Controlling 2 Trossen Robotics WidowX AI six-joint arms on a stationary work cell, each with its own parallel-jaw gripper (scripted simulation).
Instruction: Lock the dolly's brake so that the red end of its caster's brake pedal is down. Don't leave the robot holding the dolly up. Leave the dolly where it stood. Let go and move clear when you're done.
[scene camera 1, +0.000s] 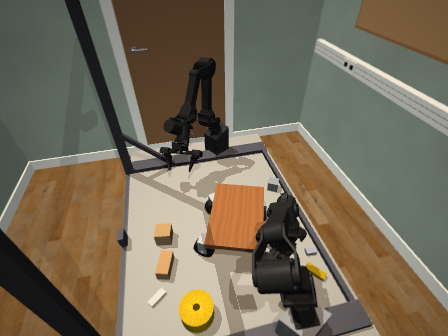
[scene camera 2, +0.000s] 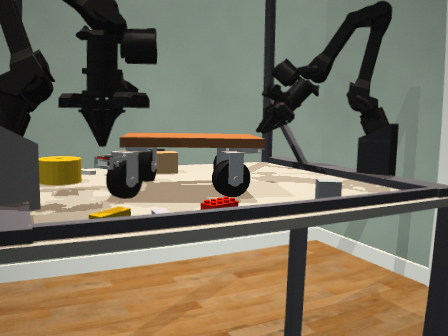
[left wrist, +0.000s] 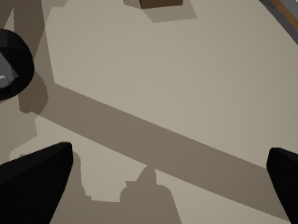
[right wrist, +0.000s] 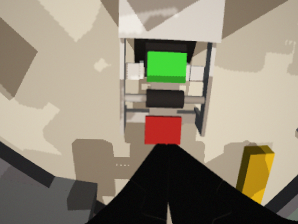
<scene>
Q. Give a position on a yellow brick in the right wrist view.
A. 256, 163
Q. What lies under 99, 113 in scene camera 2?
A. The right gripper.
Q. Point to the right gripper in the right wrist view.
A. At 165, 153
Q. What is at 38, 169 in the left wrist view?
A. The left gripper.
</scene>
